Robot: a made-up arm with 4 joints. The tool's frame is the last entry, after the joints. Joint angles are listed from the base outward. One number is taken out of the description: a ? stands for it. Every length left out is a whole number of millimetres.
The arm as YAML. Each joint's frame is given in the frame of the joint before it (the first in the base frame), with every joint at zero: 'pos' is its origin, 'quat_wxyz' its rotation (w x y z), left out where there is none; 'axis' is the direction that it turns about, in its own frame. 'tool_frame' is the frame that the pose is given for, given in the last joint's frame.
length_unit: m
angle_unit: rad
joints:
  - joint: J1
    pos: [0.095, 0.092, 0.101]
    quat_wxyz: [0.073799, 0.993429, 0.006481, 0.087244]
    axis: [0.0, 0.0, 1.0]
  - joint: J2
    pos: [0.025, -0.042, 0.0]
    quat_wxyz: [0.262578, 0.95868, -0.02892, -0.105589]
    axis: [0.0, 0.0, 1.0]
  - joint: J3
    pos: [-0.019, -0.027, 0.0]
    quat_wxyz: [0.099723, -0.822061, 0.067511, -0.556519]
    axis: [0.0, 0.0, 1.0]
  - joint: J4
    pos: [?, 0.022, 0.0]
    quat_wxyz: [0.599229, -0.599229, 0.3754, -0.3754]
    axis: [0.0, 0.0, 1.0]
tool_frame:
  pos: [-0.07, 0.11, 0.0]
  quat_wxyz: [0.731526, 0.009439, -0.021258, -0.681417]
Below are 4 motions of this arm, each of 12 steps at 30 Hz.
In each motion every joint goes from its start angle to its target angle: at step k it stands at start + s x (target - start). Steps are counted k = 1, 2, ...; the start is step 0. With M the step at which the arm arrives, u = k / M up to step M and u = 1 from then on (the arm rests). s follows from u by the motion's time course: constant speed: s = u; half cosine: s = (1 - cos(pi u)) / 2; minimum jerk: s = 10 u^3 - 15 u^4 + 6 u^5.
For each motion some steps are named. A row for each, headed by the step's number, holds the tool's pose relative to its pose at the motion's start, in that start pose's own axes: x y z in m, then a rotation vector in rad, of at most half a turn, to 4 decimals.
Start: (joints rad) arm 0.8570 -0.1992 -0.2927 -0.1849
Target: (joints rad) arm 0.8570 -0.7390 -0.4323 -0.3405
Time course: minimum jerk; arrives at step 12
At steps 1, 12:
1: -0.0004 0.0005 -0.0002 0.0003 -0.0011 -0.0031
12: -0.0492 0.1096 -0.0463 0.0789 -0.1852 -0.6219

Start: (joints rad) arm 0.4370 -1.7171 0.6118 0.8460
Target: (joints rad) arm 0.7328 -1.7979 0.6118 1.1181
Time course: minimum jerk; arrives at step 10
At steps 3, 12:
3: 0.0121 -0.0187 -0.0020 -0.0491 -0.0309 0.0423
12: 0.0774 -0.1125 0.0130 -0.3219 -0.1557 0.2605

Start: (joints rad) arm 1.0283 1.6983 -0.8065 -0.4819
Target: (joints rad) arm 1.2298 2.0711 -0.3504 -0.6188
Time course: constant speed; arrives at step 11
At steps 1, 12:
1: -0.0012 0.0116 -0.0089 0.0406 0.0177 0.0069
12: -0.0417 0.1324 -0.0587 0.4179 0.2474 0.0776

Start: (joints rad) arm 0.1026 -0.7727 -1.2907 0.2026
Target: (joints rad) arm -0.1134 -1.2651 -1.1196 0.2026
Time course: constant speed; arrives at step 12
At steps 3, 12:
3: -0.0149 0.0423 -0.0227 0.0963 -0.0071 -0.0622
12: -0.0406 0.1831 -0.0674 0.3922 -0.0297 -0.2425

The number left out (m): -0.344
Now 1 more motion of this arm.
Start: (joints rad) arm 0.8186 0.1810 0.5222 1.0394
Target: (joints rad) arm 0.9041 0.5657 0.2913 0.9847
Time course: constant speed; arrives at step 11
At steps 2, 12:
2: -0.0211 0.0030 0.0216 0.0187 0.0797 -0.0030
12: -0.0880 -0.0002 0.1340 0.0947 0.4324 0.0134

